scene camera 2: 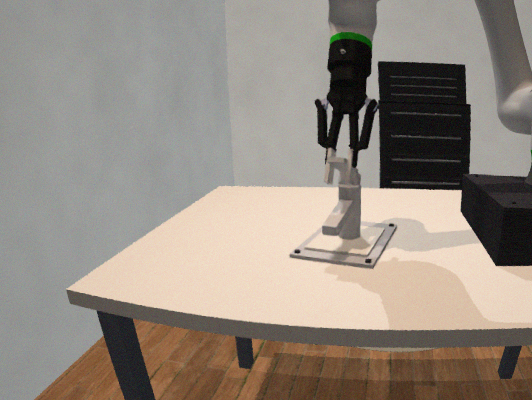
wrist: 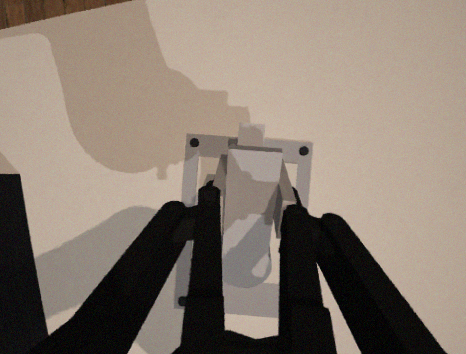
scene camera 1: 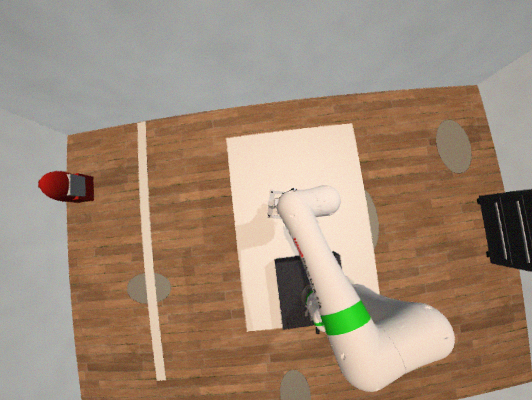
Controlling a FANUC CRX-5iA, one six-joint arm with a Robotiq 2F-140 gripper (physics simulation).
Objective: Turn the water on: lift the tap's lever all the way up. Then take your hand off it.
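Places are measured from the arm's base along level axes (x left, y up, z ahead), in metres.
Where they show: gripper, fingertip midpoint: [scene camera 2: 338,183] [wrist: 250,172] [scene camera 1: 277,202].
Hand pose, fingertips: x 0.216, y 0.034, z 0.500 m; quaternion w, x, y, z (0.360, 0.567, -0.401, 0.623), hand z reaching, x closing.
Observation:
Each offset is from my fingertips to the top centre of the thing. "pt": to the spot under its first point. Level surfaces: height alone.
The grey tap @(pt dx -0.050, dy -0.077, dz -0.013 m) [scene camera 2: 350,215] stands upright on its flat base plate @(pt dx +0.045, dy -0.135, dz +0.000 m) [scene camera 2: 332,259] [wrist: 304,172] on the table. Its spout @(dx -0.003, dy -0.044, dz +0.000 m) [scene camera 2: 336,220] [wrist: 251,134] points toward the front in scene camera 2. The lever @(dx -0.032, dy +0.052, dz -0.003 m) [scene camera 2: 338,161] [wrist: 255,165] on top of the post is tilted upward, its free end well above the post top. My gripper [scene camera 2: 341,170] [wrist: 250,172] points down and is shut on the lever, one finger on each side. The fingers partly hide the lever. In scene camera 1, the arm hides the gripper and most of the tap.
The pale table @(dy -0.143 m) [scene camera 1: 290,160] [scene camera 2: 200,250] carries the tap and a black block [scene camera 1: 292,295] [scene camera 2: 480,215] near the arm's base. A black cabinet [scene camera 1: 507,230] [scene camera 2: 425,145] stands on the floor beyond the table. A red object [scene camera 1: 57,185] is at the far left in scene camera 1.

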